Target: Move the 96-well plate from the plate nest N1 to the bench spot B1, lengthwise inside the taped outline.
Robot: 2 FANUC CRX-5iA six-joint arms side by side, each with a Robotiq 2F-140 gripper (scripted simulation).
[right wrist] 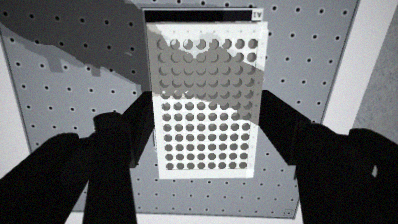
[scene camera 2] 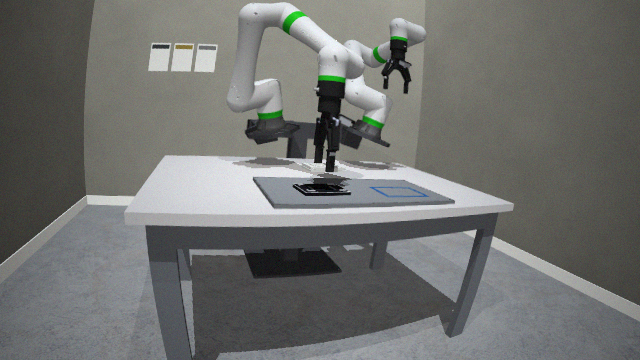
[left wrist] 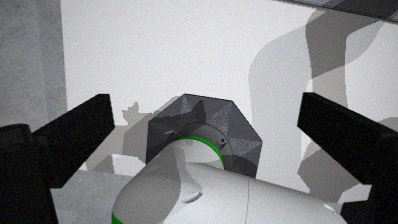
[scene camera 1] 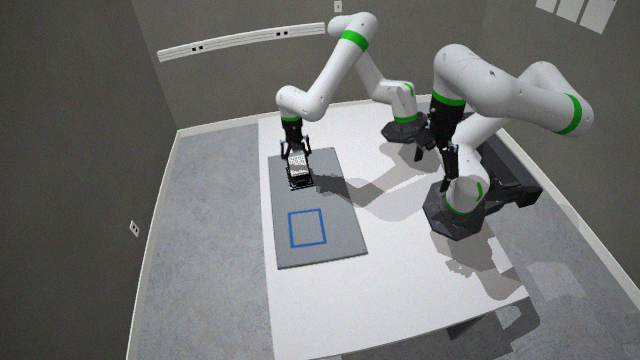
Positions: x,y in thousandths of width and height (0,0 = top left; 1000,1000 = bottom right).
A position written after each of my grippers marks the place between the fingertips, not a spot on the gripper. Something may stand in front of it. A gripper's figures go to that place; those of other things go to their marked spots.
Scene:
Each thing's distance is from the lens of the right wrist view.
my right gripper (right wrist: 519,475): 0.17 m
white 96-well plate (right wrist: 506,592): 0.16 m

